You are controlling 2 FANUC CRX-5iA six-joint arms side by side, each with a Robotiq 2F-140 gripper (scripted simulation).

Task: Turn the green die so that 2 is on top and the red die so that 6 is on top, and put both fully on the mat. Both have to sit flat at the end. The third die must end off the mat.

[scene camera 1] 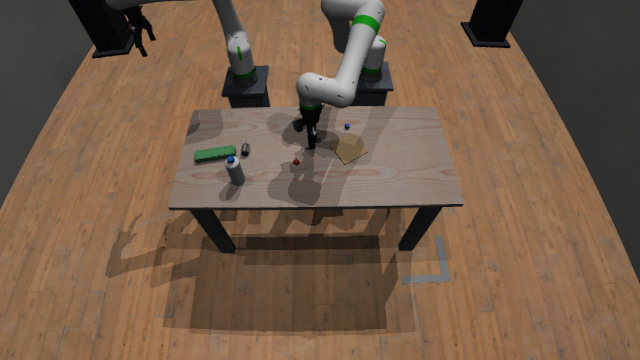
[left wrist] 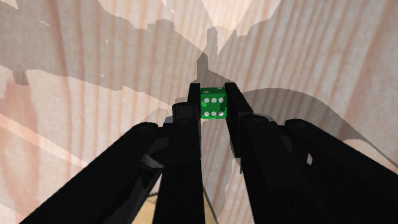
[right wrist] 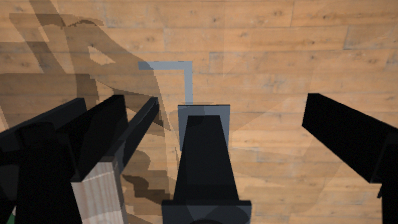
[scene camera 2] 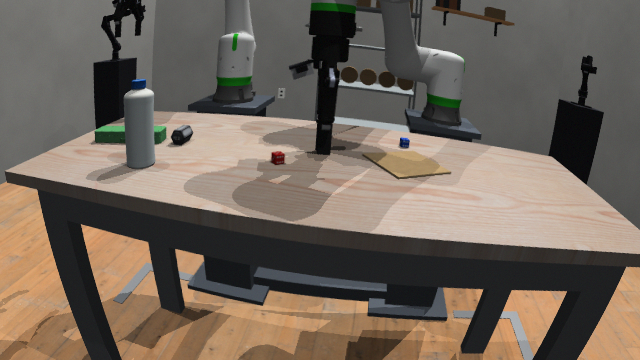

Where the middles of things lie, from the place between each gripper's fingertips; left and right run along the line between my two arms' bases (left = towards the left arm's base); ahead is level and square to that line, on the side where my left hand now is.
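The tan mat (scene camera 2: 405, 164) is 180 mm to the left of my left hand, 20 mm ahead of it and 30 mm below it. Then there's the bottle (scene camera 2: 139, 102), and that's 350 mm to the right of my left hand, 170 mm ahead of it and 50 mm above it.
From my right hand, the tan mat is 57 cm ahead, 105 cm to the left and 27 cm below. As for the bottle, my right gripper is 52 cm to the right of it, 72 cm short of it and 19 cm above it.
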